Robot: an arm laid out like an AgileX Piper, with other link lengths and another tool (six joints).
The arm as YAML. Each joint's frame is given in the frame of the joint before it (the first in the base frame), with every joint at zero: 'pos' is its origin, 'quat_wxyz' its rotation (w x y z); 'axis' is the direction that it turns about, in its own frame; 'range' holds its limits. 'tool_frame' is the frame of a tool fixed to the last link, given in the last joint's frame.
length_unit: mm
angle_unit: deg
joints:
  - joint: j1
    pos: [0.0, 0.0, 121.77]
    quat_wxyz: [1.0, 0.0, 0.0, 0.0]
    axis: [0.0, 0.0, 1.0]
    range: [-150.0, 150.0]
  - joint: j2
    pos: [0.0, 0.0, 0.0]
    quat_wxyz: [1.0, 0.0, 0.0, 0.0]
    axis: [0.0, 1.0, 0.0]
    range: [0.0, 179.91]
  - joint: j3
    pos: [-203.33, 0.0, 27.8]
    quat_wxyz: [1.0, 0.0, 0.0, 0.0]
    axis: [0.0, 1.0, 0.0]
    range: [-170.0, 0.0]
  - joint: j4
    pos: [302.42, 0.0, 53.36]
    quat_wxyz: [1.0, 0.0, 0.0, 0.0]
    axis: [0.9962, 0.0, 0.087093]
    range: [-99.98, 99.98]
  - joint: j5
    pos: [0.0, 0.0, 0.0]
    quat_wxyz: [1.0, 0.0, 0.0, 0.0]
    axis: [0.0, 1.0, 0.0]
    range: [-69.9, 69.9]
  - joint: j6
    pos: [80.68, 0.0, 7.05]
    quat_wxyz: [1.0, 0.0, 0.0, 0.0]
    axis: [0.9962, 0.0, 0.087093]
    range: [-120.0, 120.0]
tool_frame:
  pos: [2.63, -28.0, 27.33]
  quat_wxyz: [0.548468, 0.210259, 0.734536, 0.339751]
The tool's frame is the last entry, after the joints.
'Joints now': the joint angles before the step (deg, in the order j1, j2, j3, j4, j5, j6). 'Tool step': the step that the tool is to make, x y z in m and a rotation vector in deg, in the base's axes. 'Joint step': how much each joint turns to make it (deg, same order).
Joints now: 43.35, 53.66, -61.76, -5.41, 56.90, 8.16
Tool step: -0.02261, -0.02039, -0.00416, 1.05, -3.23, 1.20
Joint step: 0.00, -9.93, 7.89, -0.18, -1.17, -1.70
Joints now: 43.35, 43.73, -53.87, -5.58, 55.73, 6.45
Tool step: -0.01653, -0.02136, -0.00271, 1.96, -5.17, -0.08
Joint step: -1.28, -9.47, 7.09, -0.61, -2.91, -1.78
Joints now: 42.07, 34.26, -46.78, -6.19, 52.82, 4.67
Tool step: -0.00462, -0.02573, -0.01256, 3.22, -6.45, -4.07
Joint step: -4.84, -8.91, 8.65, -0.96, -6.86, -0.57
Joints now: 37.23, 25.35, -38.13, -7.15, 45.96, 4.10
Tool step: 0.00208, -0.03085, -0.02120, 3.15, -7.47, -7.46
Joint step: -8.39, -8.54, 10.04, -1.08, -9.56, -0.03
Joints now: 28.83, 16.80, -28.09, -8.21, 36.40, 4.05
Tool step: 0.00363, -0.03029, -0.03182, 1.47, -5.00, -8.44
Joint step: -9.51, -7.43, 10.47, -0.41, -8.29, 0.01
